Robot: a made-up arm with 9 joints.
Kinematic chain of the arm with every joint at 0, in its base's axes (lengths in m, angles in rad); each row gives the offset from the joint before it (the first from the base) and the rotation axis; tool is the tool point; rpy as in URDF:
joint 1: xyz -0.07 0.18 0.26 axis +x
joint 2: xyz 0.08 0 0.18 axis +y
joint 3: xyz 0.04 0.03 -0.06 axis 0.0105 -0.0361 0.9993
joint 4: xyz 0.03 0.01 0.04 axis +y
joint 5: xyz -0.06 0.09 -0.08 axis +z
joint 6: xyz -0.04 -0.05 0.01 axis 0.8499 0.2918 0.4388
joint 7: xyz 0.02 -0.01 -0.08 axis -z
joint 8: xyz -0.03 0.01 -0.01 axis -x
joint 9: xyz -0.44 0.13 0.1 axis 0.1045 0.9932 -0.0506
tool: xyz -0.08 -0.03 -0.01 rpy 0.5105 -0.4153 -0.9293
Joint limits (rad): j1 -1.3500..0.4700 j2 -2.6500..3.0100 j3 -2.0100..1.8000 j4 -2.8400..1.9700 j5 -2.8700..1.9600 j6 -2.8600..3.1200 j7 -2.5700..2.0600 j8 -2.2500..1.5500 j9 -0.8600..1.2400
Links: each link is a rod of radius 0.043 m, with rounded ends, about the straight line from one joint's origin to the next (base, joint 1, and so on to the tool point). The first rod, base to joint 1, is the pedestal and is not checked.
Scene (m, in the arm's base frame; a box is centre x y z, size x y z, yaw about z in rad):
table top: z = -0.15
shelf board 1: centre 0.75 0.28 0 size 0.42 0.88 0.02 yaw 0.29
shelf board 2: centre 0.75 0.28 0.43 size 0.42 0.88 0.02 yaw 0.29
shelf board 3: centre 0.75 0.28 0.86 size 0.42 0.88 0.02 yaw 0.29
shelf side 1: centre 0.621 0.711 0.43 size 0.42 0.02 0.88 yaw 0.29
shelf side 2: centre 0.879 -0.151 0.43 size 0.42 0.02 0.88 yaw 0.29
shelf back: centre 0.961 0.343 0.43 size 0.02 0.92 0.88 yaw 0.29
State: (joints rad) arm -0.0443 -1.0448 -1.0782 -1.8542 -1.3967 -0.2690 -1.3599 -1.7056 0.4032
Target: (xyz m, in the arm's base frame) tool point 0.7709 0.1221 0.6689
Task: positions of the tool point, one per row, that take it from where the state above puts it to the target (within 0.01 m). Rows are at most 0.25 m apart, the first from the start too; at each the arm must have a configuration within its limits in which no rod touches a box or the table.
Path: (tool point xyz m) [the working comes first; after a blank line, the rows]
Joints at the target: 0.0735 -1.0583 -1.0178 -2.0092 -1.7759 -0.1081 -1.0048 -1.9604 0.3907
Straight joint move there: touches shelf board 2.

1: 0.6219 0.0734 0.2401
2: 0.5447 0.0502 0.2417
3: 0.4594 0.0376 0.2414
4: 0.4539 -0.0551 0.4355
5: 0.4289 0.0200 0.6689
6: 0.5736 0.0130 0.6151
7: 0.6836 0.0486 0.5828
8: 0.7507 0.0988 0.5996
9: 0.7709 0.1221 0.6689

